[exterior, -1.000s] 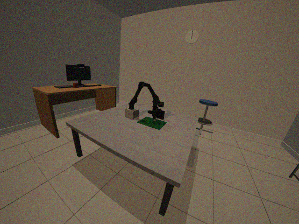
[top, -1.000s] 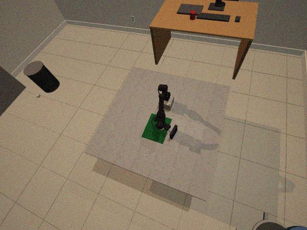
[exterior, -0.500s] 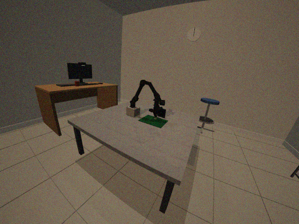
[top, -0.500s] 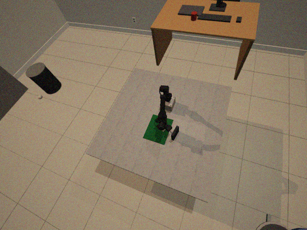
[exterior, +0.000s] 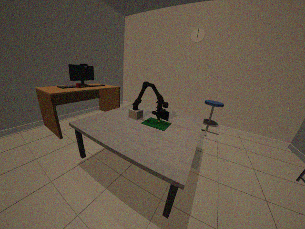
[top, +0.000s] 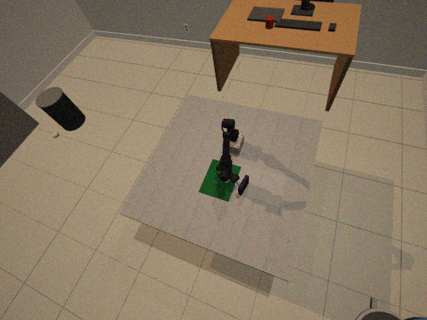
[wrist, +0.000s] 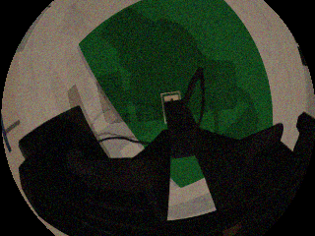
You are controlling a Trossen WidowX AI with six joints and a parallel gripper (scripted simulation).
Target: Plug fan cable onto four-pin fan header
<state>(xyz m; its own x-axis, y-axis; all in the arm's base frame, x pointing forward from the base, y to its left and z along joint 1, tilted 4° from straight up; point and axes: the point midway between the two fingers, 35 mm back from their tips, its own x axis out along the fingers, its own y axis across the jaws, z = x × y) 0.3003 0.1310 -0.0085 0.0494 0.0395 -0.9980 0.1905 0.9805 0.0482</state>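
Now: gripper tip 10 mm below the dark fan plug and 10 mm short of it. The rest, counted from my gripper tip: green board (60 mm to the right, 60 mm below, 30 mm ahead); black fan (120 mm to the left, 20 mm above); pale four-pin header (40 mm below, 10 mm ahead).
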